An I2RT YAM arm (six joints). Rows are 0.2 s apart.
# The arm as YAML. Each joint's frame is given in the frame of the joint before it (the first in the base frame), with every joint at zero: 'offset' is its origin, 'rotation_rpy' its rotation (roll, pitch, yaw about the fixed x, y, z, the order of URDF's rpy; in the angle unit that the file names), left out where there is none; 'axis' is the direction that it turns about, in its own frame. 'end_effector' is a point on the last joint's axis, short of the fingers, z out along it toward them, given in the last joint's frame.
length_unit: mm
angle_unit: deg
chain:
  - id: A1
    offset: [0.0, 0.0, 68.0]
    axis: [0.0, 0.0, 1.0]
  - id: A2
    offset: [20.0, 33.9, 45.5]
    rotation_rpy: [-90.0, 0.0, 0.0]
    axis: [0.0, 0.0, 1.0]
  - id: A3
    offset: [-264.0, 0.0, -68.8]
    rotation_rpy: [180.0, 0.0, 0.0]
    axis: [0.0, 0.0, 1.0]
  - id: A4
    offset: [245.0, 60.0, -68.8]
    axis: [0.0, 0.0, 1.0]
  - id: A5
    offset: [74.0, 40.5, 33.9]
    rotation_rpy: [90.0, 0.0, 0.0]
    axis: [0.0, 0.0, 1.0]
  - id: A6
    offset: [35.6, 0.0, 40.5]
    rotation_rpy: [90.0, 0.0, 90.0]
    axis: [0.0, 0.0, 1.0]
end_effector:
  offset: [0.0, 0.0, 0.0]
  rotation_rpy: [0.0, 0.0, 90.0]
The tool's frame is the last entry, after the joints.
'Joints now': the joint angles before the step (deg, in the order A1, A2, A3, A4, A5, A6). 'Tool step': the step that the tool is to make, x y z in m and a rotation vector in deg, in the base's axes. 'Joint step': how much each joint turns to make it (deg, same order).
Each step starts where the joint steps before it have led.
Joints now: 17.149 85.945 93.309 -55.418 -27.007 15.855
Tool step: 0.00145 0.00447 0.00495 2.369 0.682 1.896
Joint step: 0.426 0.944 1.827 -0.523 -2.814 0.640
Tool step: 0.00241 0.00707 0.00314 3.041 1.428 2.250
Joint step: 0.761 1.258 1.677 -0.133 -3.465 1.350
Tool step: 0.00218 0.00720 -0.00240 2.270 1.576 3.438
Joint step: 0.760 1.254 0.659 -0.314 -3.766 -0.250
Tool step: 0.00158 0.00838 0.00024 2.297 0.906 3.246
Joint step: 1.024 1.182 1.033 0.049 -3.320 -0.027
